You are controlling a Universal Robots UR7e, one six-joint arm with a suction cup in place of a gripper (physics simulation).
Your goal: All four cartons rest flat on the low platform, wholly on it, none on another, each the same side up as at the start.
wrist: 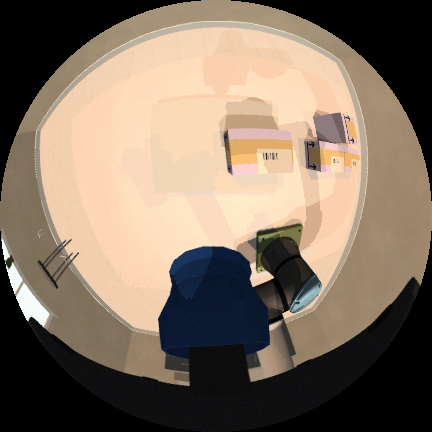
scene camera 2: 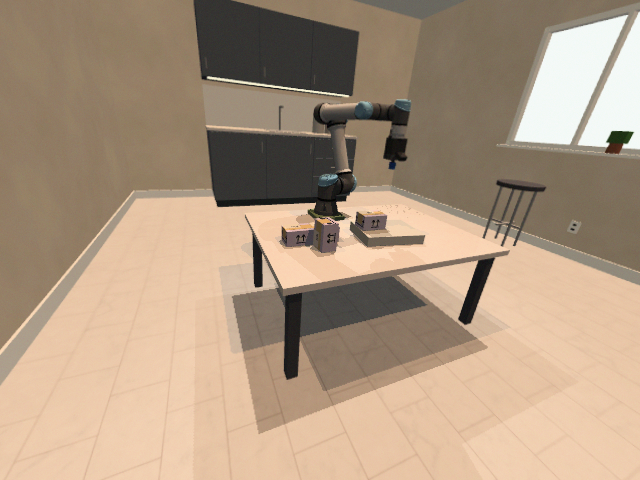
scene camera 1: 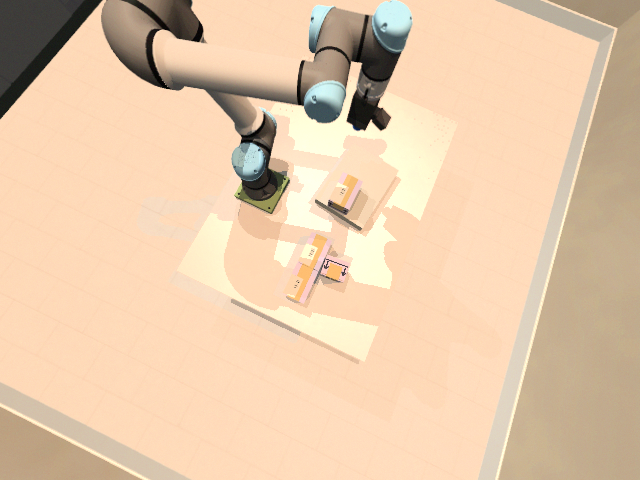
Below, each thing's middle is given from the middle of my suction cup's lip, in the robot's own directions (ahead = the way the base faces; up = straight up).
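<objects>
Low platform point(scene camera 2: 397, 232): 330 mm below my suction cup, 40 mm to the right of it, 80 mm ahead of it.
</objects>
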